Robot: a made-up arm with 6 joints. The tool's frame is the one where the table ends.
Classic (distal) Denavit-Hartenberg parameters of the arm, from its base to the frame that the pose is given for. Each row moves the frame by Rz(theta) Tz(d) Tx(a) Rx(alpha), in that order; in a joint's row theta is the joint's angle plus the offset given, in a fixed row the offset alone. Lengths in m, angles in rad.
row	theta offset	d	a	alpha
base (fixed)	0	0	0	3.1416
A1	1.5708	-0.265	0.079	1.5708
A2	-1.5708	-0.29	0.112	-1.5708
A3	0	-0.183	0.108	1.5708
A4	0.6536	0	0.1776	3.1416
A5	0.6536	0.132	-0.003	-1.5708
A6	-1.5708	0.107	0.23	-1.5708
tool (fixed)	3.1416	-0.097	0	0
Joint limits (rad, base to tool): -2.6..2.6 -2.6..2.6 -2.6..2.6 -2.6..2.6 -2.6..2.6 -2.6..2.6
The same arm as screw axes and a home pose.
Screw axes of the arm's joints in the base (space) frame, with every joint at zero. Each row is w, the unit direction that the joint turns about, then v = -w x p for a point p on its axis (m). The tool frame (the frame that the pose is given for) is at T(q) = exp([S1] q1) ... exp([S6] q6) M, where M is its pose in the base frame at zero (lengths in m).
S1 = (0, 0, -1, 0, 0, 0)
S2 = (1, 0, 0, 0, 0.265, 0.079)
S3 = (0, -1, 0, 0.377, 0, 0.29)
S4 = (1, 0, 0, 0, 0.485, -0.104)
S5 = (-1, 0, 0, 0, -0.626, -0.004)
S6 = (0, 1, 0, -0.623, 0, -0.422)
M: xyz -0.652 0.103 0.526 (m) quaternion w x y z 1 0.000004 -0.000006 0.000003
Joint limits (rad, base to tool): -2.6..2.6 -2.6..2.6 -2.6..2.6 -2.6..2.6 -2.6..2.6 -2.6..2.6

